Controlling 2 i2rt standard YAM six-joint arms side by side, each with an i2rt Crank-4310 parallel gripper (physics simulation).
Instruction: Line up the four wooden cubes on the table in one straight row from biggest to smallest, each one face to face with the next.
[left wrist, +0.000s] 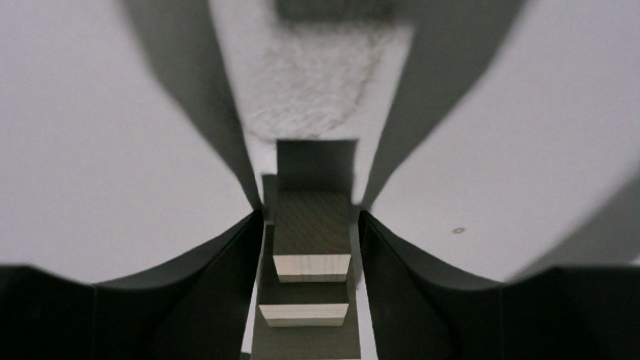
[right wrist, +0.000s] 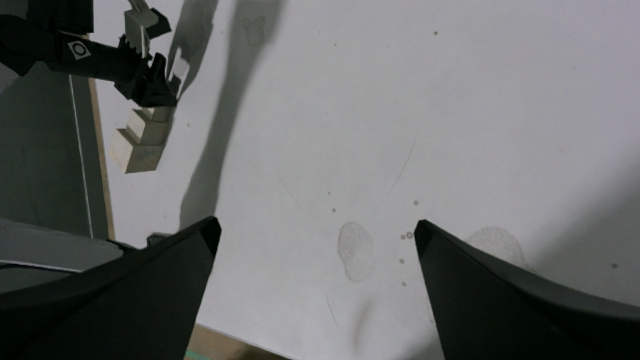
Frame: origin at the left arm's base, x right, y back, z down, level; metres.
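Where they show: left gripper, fingertip midpoint: (left wrist: 310, 215) (right wrist: 169, 97); right gripper, fingertip midpoint: (right wrist: 317, 223).
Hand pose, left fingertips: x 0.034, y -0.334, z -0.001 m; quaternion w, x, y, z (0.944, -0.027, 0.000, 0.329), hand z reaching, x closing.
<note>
Each offset is from my left fingertips to the top centre of the thing. "*": to the spot under its first point. Level surfaces: height alone.
My left gripper (left wrist: 310, 215) (right wrist: 169, 97) is open around the smallest cube @(dx +0.003, dy -0.003, dz -0.028 m) (left wrist: 312, 227), with a narrow gap on each side. Behind it in the left wrist view stand a larger cube @(dx -0.020, dy +0.020, dz -0.037 m) (left wrist: 305, 312) and a still larger cube @(* dx -0.031, dy +0.035, dz -0.044 m) (left wrist: 306, 342), cut off by the lower edge. In the right wrist view the biggest cube @(dx -0.086, dy +0.101, dz -0.067 m) (right wrist: 137, 157), a medium cube (right wrist: 150, 131) and a smaller cube (right wrist: 160, 114) stand in stepped order, close together. My left gripper covers the row's far end there. Whether all faces touch cannot be told. My right gripper (right wrist: 317, 223) is open and empty above the table.
The white table @(dz +0.001 m) (left wrist: 125, 150) (right wrist: 310, 125) has faint stains and scratches. Its wooden edge (right wrist: 102, 165) runs close beside the cubes. The left arm (right wrist: 95, 60) reaches over that edge at the upper left of the right wrist view. Arm shadows cross the table.
</note>
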